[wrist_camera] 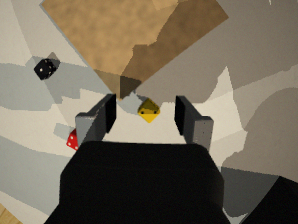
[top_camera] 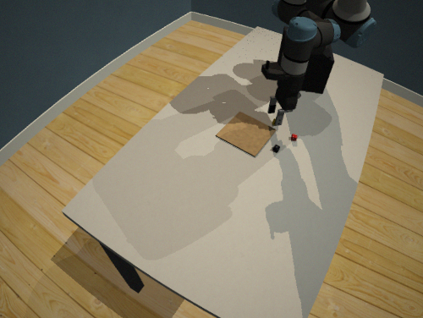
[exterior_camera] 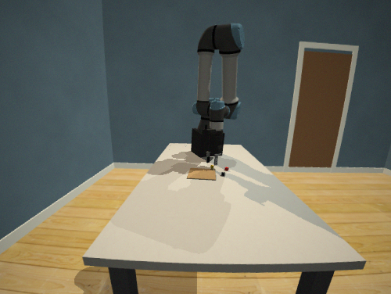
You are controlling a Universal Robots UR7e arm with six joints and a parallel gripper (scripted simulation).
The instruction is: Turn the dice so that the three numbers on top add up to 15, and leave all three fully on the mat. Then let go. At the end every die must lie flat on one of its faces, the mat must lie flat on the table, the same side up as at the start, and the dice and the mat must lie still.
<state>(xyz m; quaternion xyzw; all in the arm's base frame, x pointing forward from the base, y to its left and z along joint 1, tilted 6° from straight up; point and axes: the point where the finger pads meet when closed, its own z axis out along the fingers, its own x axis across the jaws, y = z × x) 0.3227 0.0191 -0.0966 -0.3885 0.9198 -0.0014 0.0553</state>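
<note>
The yellow die lies 1 cm behind my hand and 4 cm below it. The rest, counted from my hand: black die: 10 cm ahead, 5 cm to the left, 4 cm below; then red die: 2 cm ahead, 8 cm to the left, 4 cm below; then brown mat: 8 cm ahead, 5 cm to the right, 4 cm below.
</note>
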